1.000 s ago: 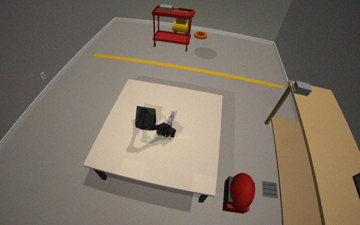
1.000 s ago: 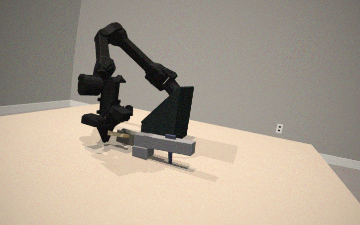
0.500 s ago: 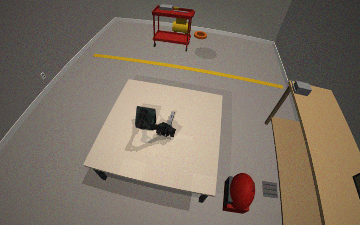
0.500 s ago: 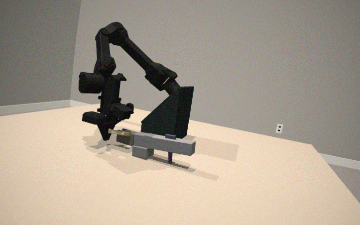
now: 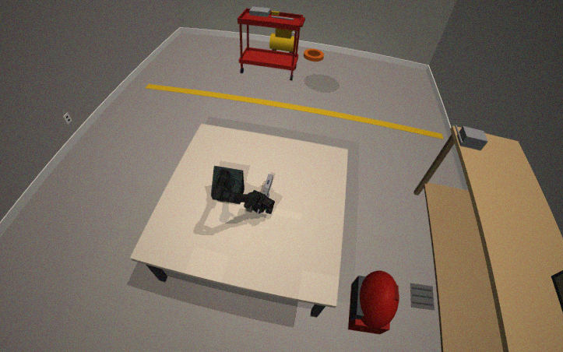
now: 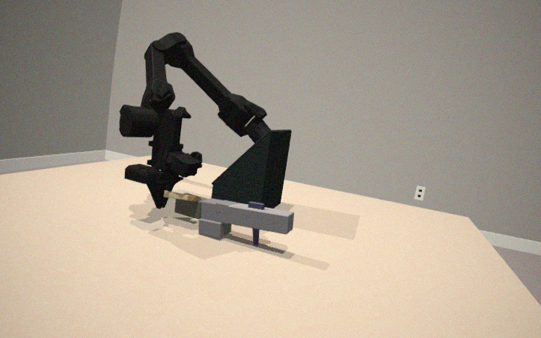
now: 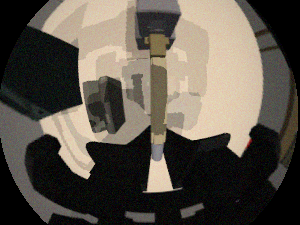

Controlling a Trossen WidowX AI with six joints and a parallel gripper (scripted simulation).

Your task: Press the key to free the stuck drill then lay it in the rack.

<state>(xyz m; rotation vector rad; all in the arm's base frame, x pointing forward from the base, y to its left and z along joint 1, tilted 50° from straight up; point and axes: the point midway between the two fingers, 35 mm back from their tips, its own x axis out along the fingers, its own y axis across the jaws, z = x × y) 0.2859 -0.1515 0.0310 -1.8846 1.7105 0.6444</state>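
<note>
The tan drill is 4 cm to the left of my gripper tip and 4 cm above it. The rest, counted from my gripper tip: dark olive rack: 7 cm behind, 4 cm to the left; then dark blue key: 23 cm to the left, 3 cm above; then grey block: 20 cm to the left, 3 cm above.
</note>
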